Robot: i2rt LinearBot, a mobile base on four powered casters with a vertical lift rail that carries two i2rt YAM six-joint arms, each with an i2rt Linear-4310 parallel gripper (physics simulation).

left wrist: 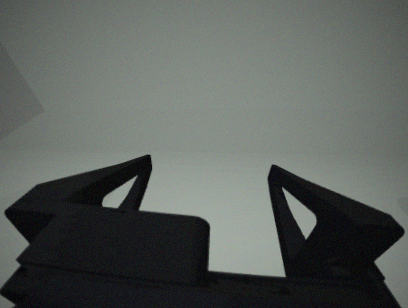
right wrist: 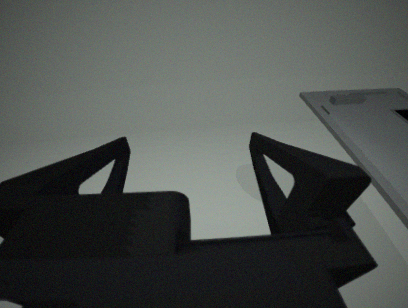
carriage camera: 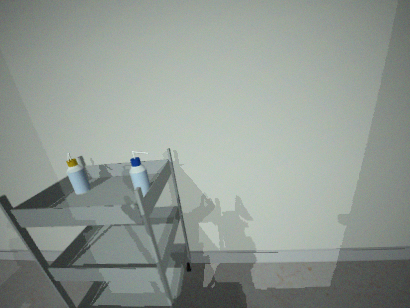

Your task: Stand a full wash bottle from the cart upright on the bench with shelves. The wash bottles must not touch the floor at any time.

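Places are measured from the left arm's base along level axes (x ahead, y down, z left), in metres.
Pixels of known places: left gripper, fingertip midpoint: (left wrist: 210,166); right gripper, fingertip midpoint: (right wrist: 190,141).
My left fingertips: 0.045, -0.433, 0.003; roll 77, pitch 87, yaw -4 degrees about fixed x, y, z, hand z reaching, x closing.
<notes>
Ahead of a thing's pixels: the offset from my left fingertips to its top centre, as dx, dy, dz. Level surfaces: height alone.
A wash bottle with a yellow cap @[+0.482, +0.192, +0.236] (carriage camera: 79,180) and a wash bottle with a blue cap @[+0.446, +0.192, -0.062] (carriage camera: 139,177) stand upright on the top shelf of the grey cart (carriage camera: 75,216), at the left of the carriage view. Both bodies look pale blue with a whiter shoulder. A cart post partly covers the foot of the blue-capped bottle. My left gripper (left wrist: 210,166) is open with bare wall between its fingers. My right gripper (right wrist: 190,141) is open and empty too. Neither gripper shows in the carriage view. The bench with shelves does not show in these views.
The cart has a raised rim, corner posts and lower shelves. A pale wall (carriage camera: 280,125) rises behind it, with a skirting board (carriage camera: 300,256) above the brownish floor @[dy +1.029] (carriage camera: 295,275). A grey door-like panel (right wrist: 370,135) shows at the right of the right wrist view. Shadows fall on the wall.
</notes>
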